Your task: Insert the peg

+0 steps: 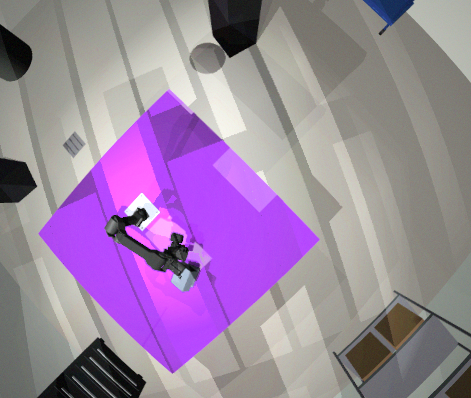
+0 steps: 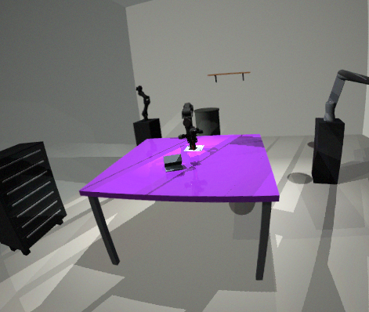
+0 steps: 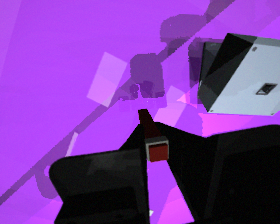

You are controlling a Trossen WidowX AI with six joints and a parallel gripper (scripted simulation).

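My gripper tip is now 15 cm short of the grey sloped panel, 11 cm to the left of it and 8 cm above it. Round my gripper tip: red peg: 2 cm above.
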